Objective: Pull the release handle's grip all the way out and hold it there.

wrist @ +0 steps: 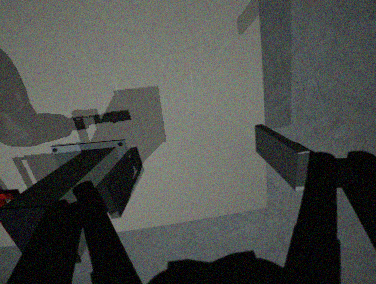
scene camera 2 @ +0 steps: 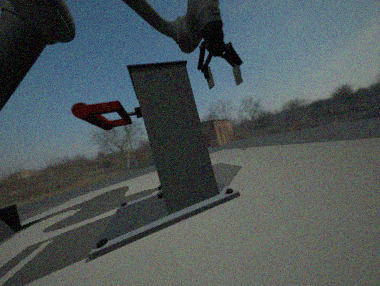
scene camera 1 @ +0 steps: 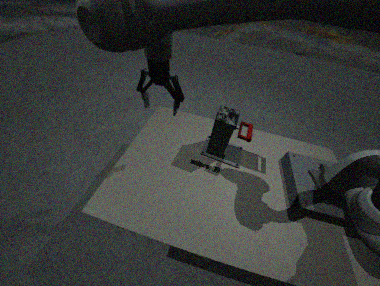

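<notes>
The release handle's red grip (scene camera 1: 250, 132) (scene camera 2: 102, 107) is a frame beside the upper part of an upright dark post (scene camera 1: 221, 137) (scene camera 2: 175, 135) (wrist: 60, 177). A short stretch of rod shows between grip and post in scene camera 2. A red bit of the grip (wrist: 4, 199) shows at the wrist view's left edge. My gripper (scene camera 1: 161, 110) (scene camera 2: 225, 85) (wrist: 196, 149) is open and empty, fingers pointing down. It hangs high, on the post's other side from the grip, and does not touch either. In the wrist view the left finger overlaps the post.
The post stands on a flat base plate (scene camera 2: 170, 223) (wrist: 67, 149) with bolts, on a pale table top (scene camera 1: 150, 200) (scene camera 2: 310, 215). A grey block (scene camera 1: 312, 175) and the pale robot base (scene camera 1: 367, 200) are at the right in scene camera 1. Dark patches and shadows lie by the post.
</notes>
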